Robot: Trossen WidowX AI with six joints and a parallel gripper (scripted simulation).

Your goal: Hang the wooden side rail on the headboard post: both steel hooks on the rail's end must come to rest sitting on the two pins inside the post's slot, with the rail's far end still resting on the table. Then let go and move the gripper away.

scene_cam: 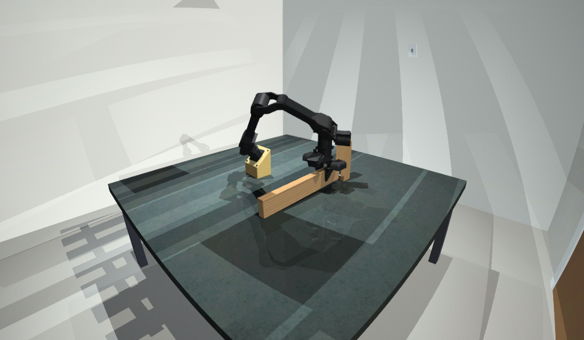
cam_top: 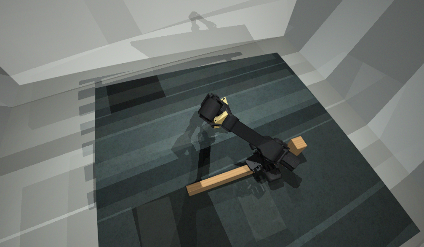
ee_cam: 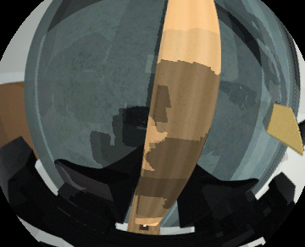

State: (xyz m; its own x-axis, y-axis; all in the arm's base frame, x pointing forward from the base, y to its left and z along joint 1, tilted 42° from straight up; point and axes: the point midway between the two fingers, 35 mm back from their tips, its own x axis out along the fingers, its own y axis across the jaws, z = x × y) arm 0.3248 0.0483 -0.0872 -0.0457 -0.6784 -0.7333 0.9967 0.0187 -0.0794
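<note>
Now: the headboard post 10 mm behind my gripper tip, 140 mm to the left of it and 40 mm above it.
</note>
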